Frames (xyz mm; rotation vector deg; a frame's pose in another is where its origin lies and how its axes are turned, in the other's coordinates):
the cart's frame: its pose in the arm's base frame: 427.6 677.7 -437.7 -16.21 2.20 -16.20
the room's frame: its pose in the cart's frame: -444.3 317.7 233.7 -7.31 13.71 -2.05
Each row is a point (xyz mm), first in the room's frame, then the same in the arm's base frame.
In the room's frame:
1: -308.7 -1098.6 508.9
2: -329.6 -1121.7 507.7
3: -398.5 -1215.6 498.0
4: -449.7 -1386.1 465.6
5: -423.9 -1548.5 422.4
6: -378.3 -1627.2 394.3
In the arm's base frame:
1: -306.3 473.2 657.3
2: -331.9 460.7 669.9
3: -423.2 402.1 713.5
4: -527.4 263.1 764.0
5: -563.6 98.4 785.6
6: -553.8 3.8 782.8

